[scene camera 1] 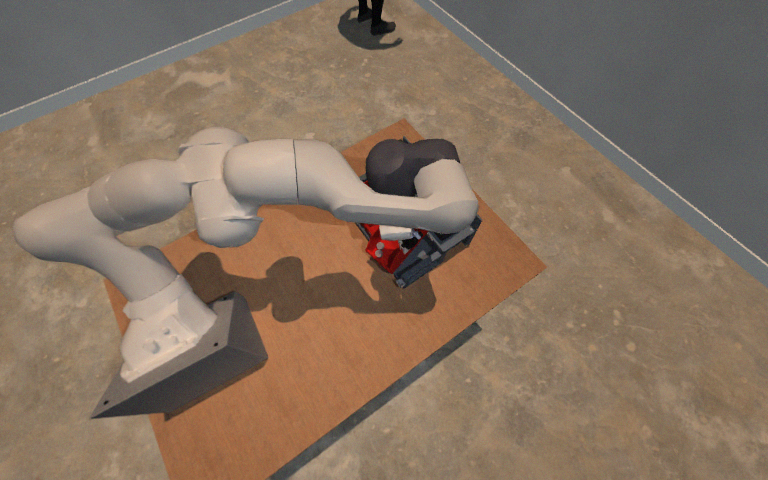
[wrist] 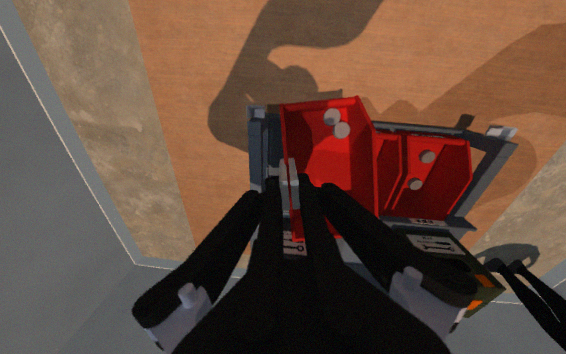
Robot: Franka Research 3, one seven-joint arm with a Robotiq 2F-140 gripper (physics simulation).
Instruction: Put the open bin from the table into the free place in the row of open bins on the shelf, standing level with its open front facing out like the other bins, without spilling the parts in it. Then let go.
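The held red open bin [scene camera 1: 390,258] [wrist: 327,167] has two round grey parts near its front end. My gripper [wrist: 287,169] is shut on its left side wall in the wrist view; in the scene view the arm hides the fingers. The bin is over the left part of the grey-blue shelf [scene camera 1: 416,266] [wrist: 255,150] and looks slightly turned against it. A red bin [wrist: 435,197] with two grey parts stands on the right of the shelf. Part of another red bin [wrist: 386,156] shows between them. The free place and the held bin's underside are hidden.
The shelf's right post [wrist: 482,177] stands beyond the bins. A dark green case [wrist: 482,267] with a label and orange marks is at the shelf's lower right in the wrist view. The wooden table [scene camera 1: 339,362] [wrist: 175,75] lies below. A person's legs [scene camera 1: 378,14] [wrist: 535,290] stand beyond it.
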